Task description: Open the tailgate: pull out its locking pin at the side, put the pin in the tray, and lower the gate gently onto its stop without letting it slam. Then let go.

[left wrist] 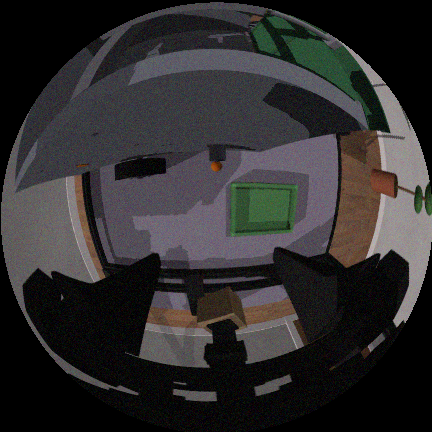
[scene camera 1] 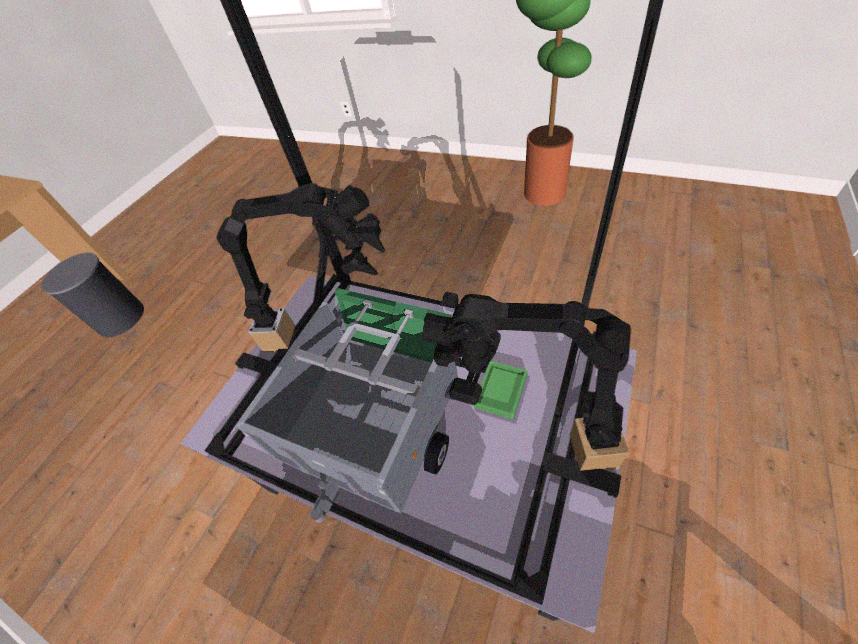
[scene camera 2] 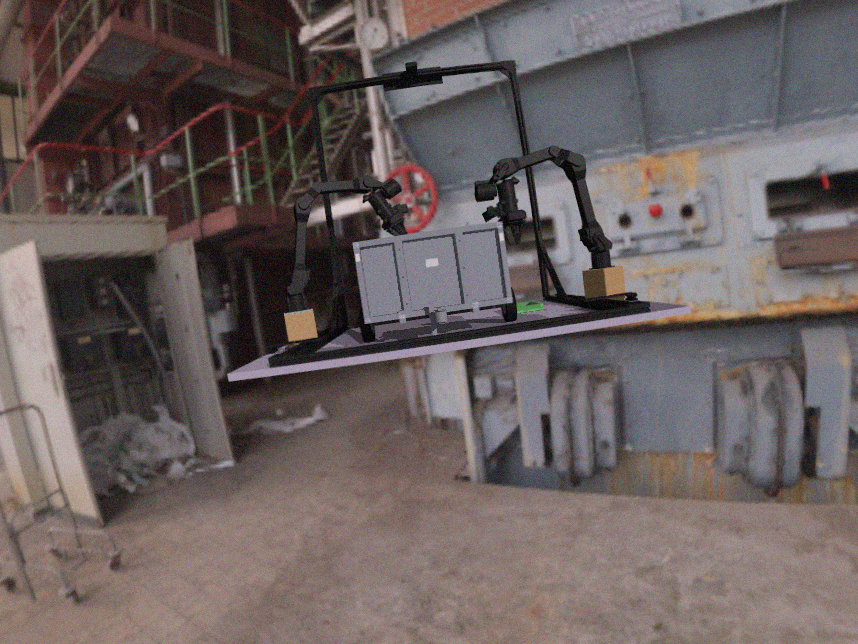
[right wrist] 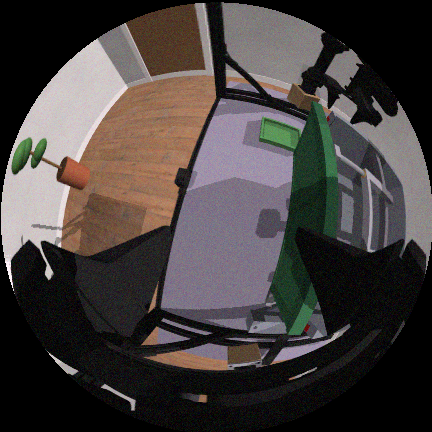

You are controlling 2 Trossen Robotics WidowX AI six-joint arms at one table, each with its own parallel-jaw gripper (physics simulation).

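Frame: origin at the left arm's base, x ahead, y left, z up, level; millimetres.
Seen in the pictures: left gripper, between the fingertips: [left wrist: 217,257] [scene camera 1: 477,383] [scene camera 2: 514,244]; right gripper, between the fingertips: [scene camera 1: 380,262] [right wrist: 236,233]; left arm's base, origin of its link: [left wrist: 222,326] [scene camera 1: 601,435] [scene camera 2: 602,268] [right wrist: 306,89]; right arm's base, origin of its link: [scene camera 1: 266,319] [scene camera 2: 297,311].
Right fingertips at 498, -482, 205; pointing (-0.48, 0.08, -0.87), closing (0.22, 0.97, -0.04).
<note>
Offsets run from my right fingertips to a thing's top centre, as dx, dy, dz. "spot": to the spot under its first point.
The green tailgate [scene camera 1: 424,344] [left wrist: 312,55] [right wrist: 314,200] stands upright at the back end of the grey trailer [scene camera 1: 304,454] [scene camera 2: 429,280] [left wrist: 190,100]. The pin's orange knob [left wrist: 216,166] shows at a dark block low on the trailer's side in the left wrist view. The green tray @[-294, +269, -299] [scene camera 1: 504,388] [scene camera 2: 530,306] [left wrist: 267,205] [right wrist: 280,134] lies beside the trailer, with no pin in it. My left gripper [scene camera 1: 465,389] [left wrist: 217,257] is open and empty, above the mat between trailer side and tray. My right gripper [scene camera 1: 378,260] [right wrist: 236,233] is open and empty, raised by the gate's far corner.
A grey bar frame @[spot: +17, +332, -33] [scene camera 1: 374,370] spans the trailer's top near the gate. A black wheel @[-94, +455, -217] [scene camera 1: 436,452] [left wrist: 140,168] sticks out from its side. Black rails [scene camera 1: 443,553] border the lilac mat, and tall black posts [scene camera 1: 623,138] rise behind. A potted plant [scene camera 1: 546,169] stands on the floor beyond.
</note>
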